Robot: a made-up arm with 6 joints.
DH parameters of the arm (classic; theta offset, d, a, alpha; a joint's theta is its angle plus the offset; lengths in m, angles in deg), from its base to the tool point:
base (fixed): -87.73 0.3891 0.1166 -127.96
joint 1: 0 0.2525 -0.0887 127.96
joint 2: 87.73 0.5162 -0.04 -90
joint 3: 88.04 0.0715 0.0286 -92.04
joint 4: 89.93 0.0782 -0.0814 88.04
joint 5: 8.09 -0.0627 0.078 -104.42
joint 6: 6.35 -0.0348 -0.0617 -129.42
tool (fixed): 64.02 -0.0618 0 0
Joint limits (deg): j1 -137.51..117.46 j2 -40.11..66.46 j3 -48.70..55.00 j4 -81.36..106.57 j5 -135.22..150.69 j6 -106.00..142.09
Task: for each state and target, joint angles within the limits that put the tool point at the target. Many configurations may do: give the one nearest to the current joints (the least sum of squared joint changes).
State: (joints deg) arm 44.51 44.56 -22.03 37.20 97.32 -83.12
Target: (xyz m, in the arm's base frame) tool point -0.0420 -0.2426 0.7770
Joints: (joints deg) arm 46.57 47.23 -7.85 25.44 98.35 -96.65
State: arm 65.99 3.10 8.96 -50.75 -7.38 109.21
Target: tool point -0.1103 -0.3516 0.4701
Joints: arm 100.91 24.44 -13.38 -63.48 22.91 113.81
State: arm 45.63 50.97 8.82 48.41 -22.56 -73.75
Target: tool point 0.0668 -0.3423 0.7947
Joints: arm 67.60 20.14 17.77 36.88 -24.03 -84.56
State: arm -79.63 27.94 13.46 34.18 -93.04 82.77
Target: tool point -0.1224 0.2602 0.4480
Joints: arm -60.10 48.87 1.12 10.62 -105.31 96.01
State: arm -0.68 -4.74 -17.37 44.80 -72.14 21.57
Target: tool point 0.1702 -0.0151 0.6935
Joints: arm 14.48 1.59 -25.69 59.21 -73.32 18.80
